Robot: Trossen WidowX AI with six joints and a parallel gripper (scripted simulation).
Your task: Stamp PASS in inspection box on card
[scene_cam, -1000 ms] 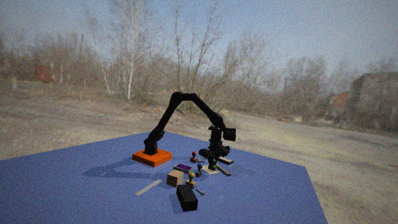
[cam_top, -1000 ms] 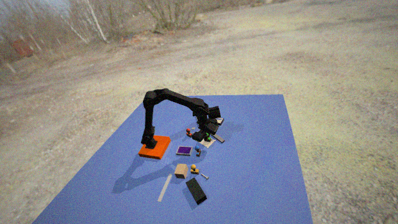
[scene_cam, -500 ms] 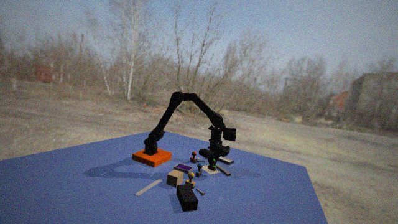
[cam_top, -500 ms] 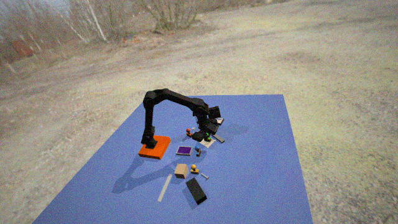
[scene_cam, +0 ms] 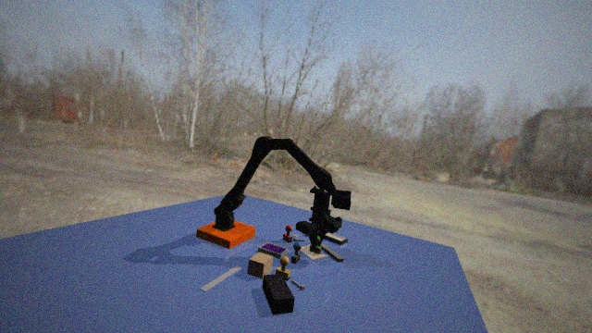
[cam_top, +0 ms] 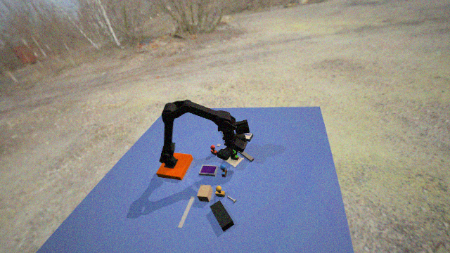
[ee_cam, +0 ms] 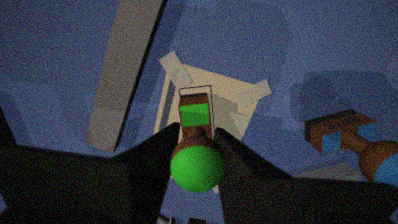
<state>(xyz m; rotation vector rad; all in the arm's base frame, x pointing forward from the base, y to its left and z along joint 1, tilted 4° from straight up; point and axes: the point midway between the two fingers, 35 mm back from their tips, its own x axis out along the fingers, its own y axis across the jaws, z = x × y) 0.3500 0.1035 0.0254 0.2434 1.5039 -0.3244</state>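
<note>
My gripper tip is now right at the green-knobbed stamp. From my gripper tip the other things lie so: blue-knobbed stamp 30 mm behind, 100 mm to the right, 10 mm below; beige card 20 mm behind, 30 mm below; grey bar 50 mm ahead, 40 mm to the left, 20 mm below.
</note>
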